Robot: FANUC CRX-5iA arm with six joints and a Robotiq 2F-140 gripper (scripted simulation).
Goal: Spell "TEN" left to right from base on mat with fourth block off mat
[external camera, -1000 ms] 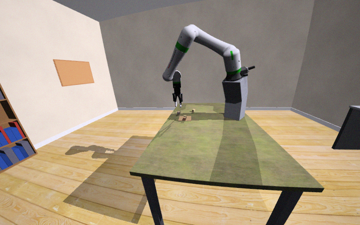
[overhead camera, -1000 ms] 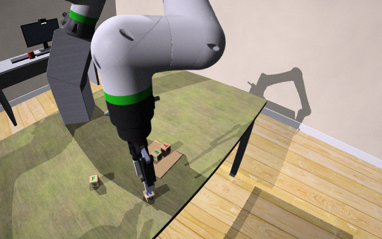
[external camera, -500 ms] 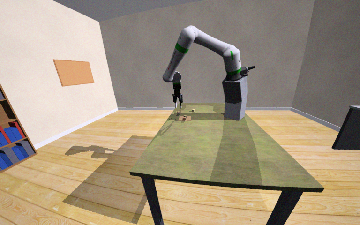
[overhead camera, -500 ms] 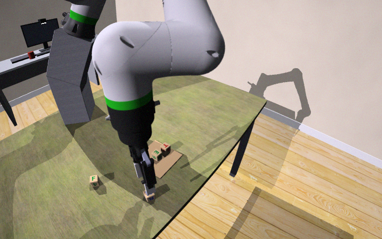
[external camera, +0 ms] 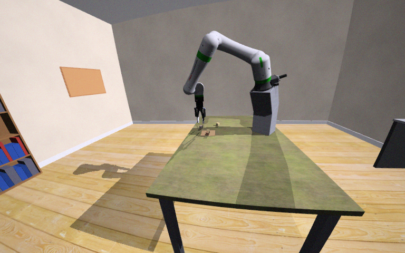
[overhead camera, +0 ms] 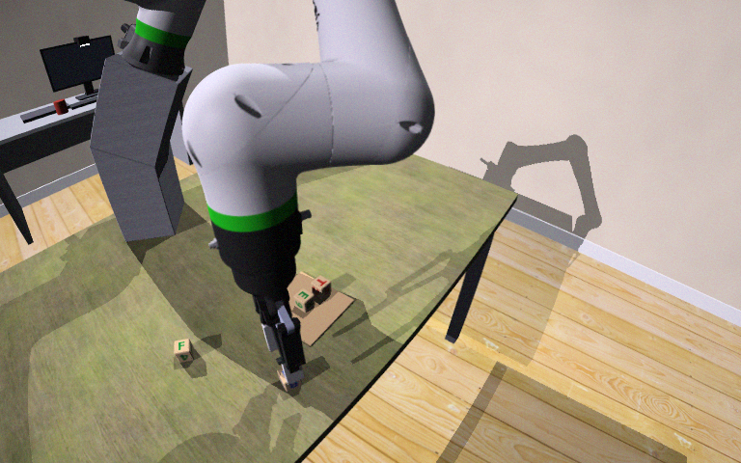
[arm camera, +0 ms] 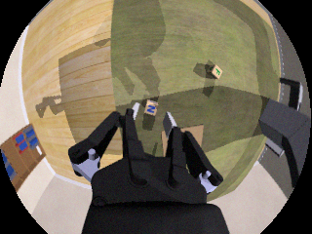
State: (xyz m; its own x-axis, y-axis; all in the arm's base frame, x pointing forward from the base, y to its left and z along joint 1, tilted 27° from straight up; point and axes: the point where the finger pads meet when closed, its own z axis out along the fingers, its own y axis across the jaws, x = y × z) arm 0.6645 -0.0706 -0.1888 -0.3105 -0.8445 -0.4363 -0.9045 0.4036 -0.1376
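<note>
Right now my hand is 80 mm above the N block. From my hand the other things lie so: mat (140 mm to the left, 100 mm behind, 90 mm below); F block (180 mm behind, 100 mm to the right, 80 mm below).
</note>
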